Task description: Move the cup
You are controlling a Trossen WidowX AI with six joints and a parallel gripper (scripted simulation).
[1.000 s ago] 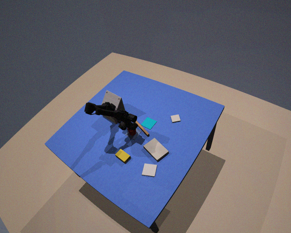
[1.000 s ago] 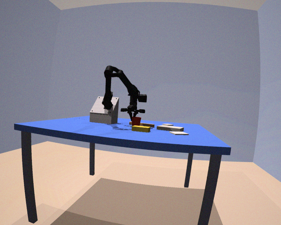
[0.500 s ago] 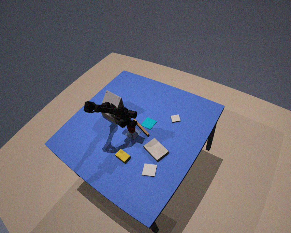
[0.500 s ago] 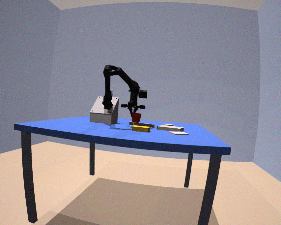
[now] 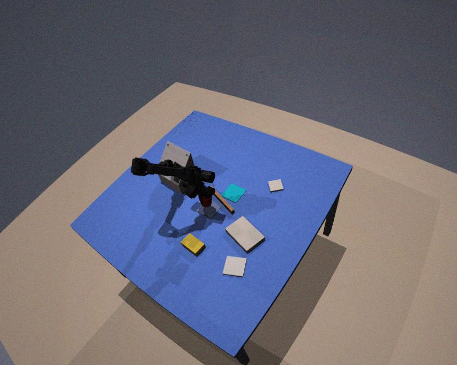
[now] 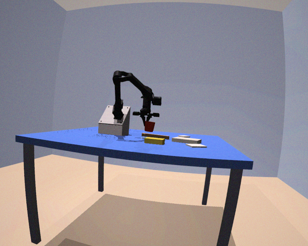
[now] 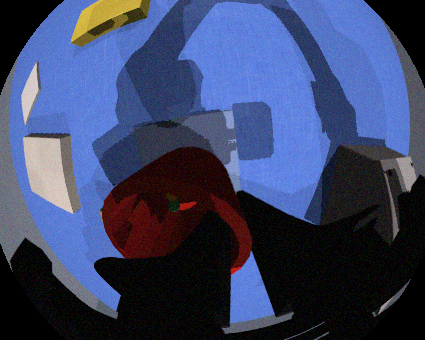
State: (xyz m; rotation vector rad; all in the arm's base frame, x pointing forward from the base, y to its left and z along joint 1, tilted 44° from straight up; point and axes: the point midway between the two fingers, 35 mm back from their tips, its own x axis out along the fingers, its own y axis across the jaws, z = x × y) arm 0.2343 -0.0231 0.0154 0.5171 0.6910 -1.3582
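My gripper tip is 18 cm to the right of the teal pad, 9 cm above it and 7 cm short of it. From my gripper tip the other things lie so: thin wooden bar 9 cm to the left, 8 cm below, 5 cm ahead; then red cup 3 cm ahead; then blue-grey pad 9 cm below, 3 cm ahead, 1 cm to the left.
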